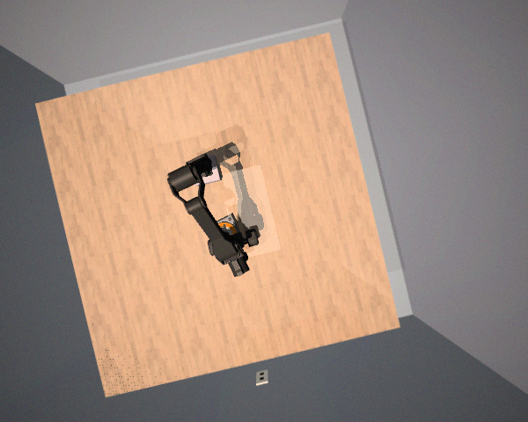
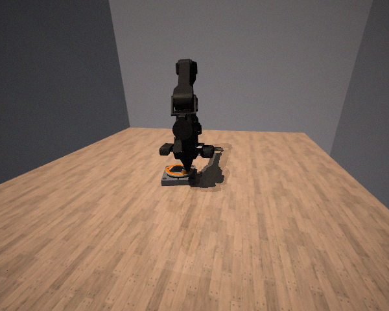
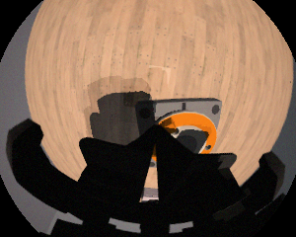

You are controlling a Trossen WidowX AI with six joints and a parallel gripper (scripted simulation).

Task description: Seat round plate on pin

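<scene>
Right now my gripper tip is 30 mm to the left of the plate and 10 mm past it. The rest, counted from my gripper tip: square grey base 50 mm to the right, 20 mm below, 20 mm behind.
</scene>
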